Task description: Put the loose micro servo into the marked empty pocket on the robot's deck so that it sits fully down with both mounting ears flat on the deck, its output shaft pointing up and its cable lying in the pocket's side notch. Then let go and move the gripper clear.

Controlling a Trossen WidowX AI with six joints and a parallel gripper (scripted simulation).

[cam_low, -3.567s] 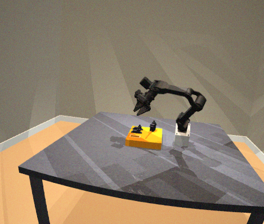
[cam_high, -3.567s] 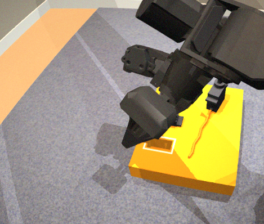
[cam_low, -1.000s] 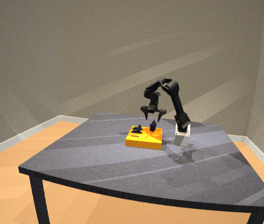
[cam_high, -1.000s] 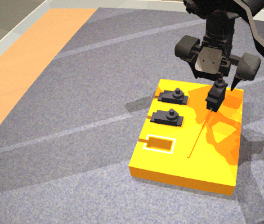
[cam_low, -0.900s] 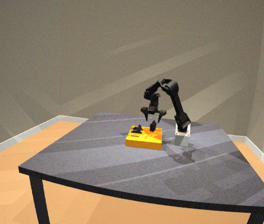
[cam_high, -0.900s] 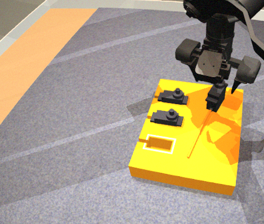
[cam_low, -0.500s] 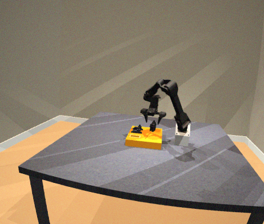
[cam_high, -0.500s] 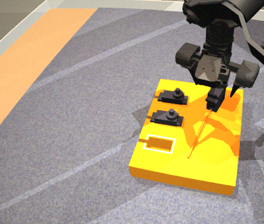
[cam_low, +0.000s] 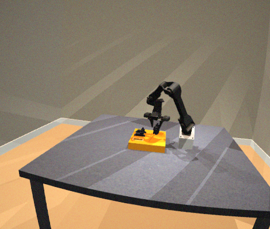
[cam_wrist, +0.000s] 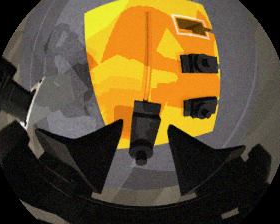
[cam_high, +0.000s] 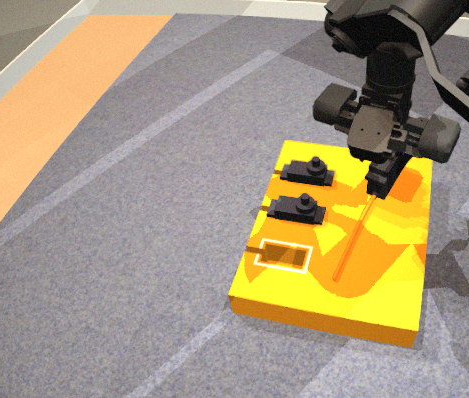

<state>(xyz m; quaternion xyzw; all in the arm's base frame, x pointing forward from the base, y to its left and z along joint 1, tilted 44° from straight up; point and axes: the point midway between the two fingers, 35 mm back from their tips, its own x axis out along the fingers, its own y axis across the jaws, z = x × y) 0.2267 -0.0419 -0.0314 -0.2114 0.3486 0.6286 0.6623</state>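
Now: gripper tip 10 mm past the deck, 70 mm to the right of it and 70 mm above it.
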